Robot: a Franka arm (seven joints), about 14 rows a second.
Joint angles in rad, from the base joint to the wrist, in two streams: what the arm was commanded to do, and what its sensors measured. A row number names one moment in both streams.
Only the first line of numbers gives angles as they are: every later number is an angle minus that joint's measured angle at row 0.
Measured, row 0:
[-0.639, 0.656, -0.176, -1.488, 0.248, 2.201, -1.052]
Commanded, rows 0 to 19:
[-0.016, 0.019, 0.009, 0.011, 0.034, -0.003, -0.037]
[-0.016, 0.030, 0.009, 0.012, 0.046, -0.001, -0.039]
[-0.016, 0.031, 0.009, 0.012, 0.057, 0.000, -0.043]
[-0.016, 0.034, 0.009, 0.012, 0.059, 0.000, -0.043]
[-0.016, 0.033, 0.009, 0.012, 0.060, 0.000, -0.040]
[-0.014, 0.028, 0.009, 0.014, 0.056, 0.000, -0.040]
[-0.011, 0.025, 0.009, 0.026, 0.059, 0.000, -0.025]
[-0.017, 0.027, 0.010, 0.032, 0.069, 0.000, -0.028]
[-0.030, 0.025, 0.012, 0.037, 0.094, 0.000, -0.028]
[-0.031, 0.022, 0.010, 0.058, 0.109, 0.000, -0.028]
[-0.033, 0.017, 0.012, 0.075, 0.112, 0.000, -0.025]
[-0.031, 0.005, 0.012, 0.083, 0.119, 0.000, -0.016]
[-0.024, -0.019, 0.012, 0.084, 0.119, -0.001, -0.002]
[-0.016, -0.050, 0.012, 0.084, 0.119, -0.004, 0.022]
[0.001, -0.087, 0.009, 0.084, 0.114, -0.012, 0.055]
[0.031, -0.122, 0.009, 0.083, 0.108, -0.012, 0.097]
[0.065, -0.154, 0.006, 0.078, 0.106, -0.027, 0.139]
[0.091, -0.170, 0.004, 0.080, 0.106, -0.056, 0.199]
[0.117, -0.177, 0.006, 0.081, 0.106, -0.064, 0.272]
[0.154, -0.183, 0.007, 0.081, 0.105, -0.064, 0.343]
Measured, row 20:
[0.097, -0.156, 0.014, 0.109, 0.095, -0.056, 0.235]
